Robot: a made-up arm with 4 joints.
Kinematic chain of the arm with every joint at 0, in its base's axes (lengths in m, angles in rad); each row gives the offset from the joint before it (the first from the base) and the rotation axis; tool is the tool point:
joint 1: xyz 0 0 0.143 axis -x
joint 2: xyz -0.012 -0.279 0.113 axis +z
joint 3: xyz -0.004 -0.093 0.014 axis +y
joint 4: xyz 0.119 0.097 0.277 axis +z
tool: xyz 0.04 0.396 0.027
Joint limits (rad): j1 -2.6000..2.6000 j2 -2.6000..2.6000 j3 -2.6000..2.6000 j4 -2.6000..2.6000
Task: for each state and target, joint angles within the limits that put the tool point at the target. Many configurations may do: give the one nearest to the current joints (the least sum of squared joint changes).
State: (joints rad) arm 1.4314 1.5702 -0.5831 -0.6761
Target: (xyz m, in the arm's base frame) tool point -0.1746 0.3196 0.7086
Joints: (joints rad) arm 0.5990 1.3873 -0.6338 -0.9530
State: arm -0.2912 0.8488 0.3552 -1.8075
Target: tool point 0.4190 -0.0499 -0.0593
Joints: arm 0.0274 0.7478 1.1526 -1.7897
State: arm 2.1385 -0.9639 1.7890 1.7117
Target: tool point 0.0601 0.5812 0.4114
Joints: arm 1.7570 -0.9394 1.0405 1.6723
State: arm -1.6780 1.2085 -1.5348 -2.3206
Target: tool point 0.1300 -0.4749 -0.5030
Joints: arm -1.9512 1.2141 -1.1434 -1.9607
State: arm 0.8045 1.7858 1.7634 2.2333
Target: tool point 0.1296 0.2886 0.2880
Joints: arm 0.8720 1.7588 1.6736 2.2249
